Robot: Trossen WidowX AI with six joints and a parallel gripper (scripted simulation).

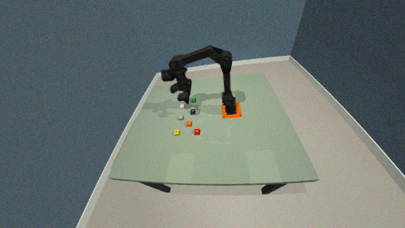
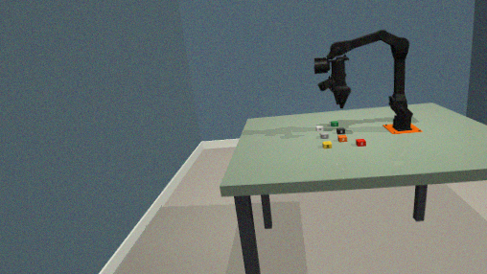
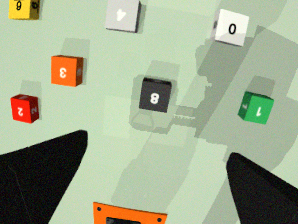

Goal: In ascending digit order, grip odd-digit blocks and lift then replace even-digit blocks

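Now: gripper tip 11 cm above the white block, 8 cm short of it and 7 cm to the left of it. The rest, counted from my gripper tip: black block (11 cm below); orange block (11 cm to the left, 11 cm below, 2 cm ahead); grey block (11 cm below, 8 cm ahead, 5 cm to the left).
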